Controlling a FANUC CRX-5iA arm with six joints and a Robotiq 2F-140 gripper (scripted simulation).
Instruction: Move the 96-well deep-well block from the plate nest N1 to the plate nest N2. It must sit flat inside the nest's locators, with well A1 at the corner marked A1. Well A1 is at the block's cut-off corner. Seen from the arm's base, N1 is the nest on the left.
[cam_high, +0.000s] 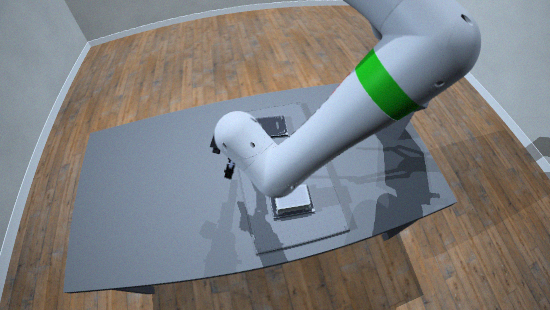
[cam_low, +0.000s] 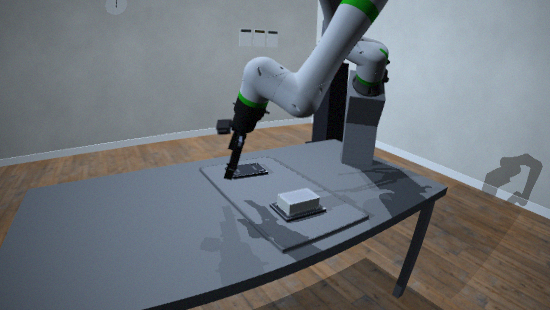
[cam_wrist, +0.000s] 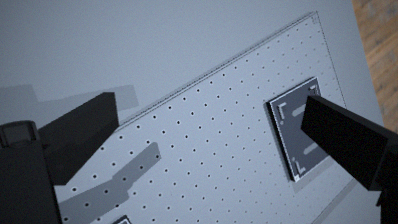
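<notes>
Now: the white 96-well deep-well block 180 mm behind my hand, 170 mm to the left of it and 120 mm below it. Round my hand: plate nest 160 mm behind, 220 mm to the right, 140 mm below.
</notes>
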